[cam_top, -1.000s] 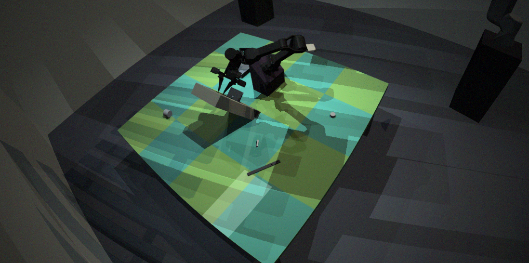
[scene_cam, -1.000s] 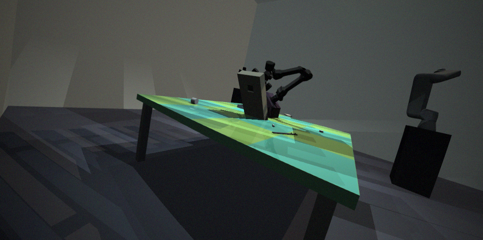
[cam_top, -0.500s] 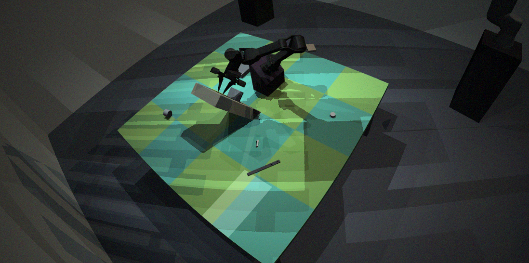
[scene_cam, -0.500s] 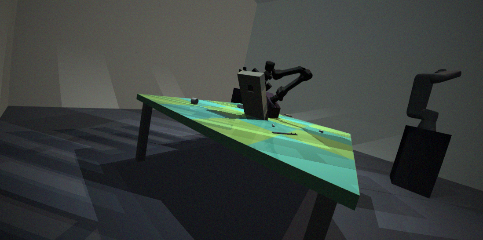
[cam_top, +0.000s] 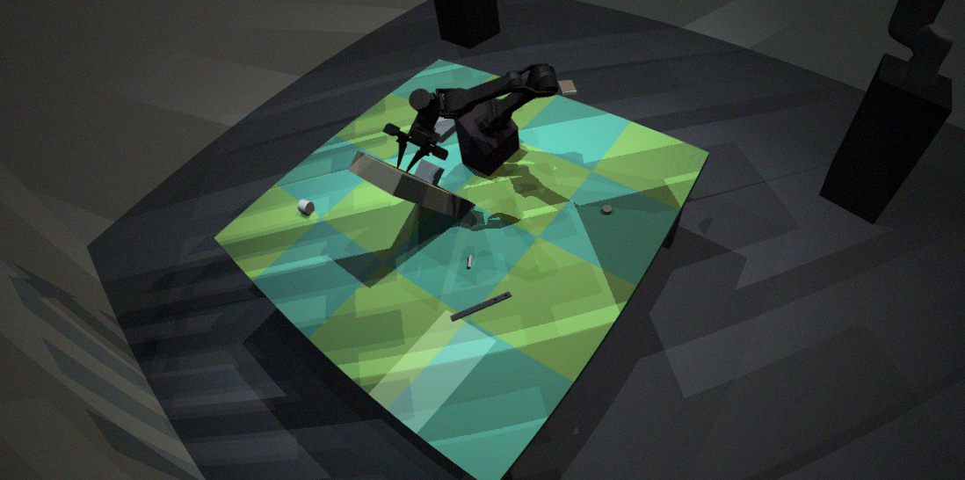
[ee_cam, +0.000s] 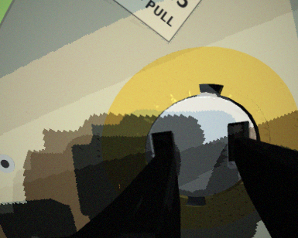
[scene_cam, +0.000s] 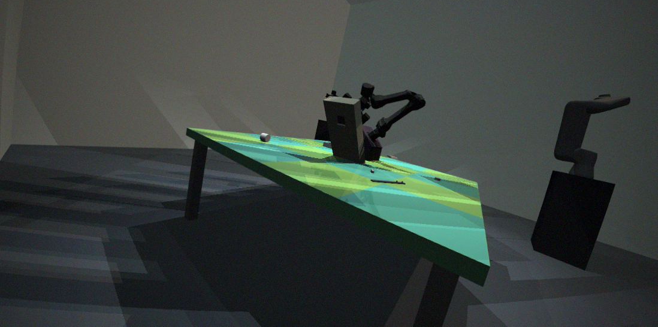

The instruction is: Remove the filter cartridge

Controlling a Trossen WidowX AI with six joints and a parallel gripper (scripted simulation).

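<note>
Right now the round grey filter cartridge is 1 cm ahead of my gripper tip and 1 cm below it. Also, from my gripper tip: small pale peg: 1 cm behind, 22 cm to the left, 23 cm below; then square grey tray: 38 cm behind, 33 cm to the right, 23 cm below; then service panel: 3 cm behind, 8 cm below.
</note>
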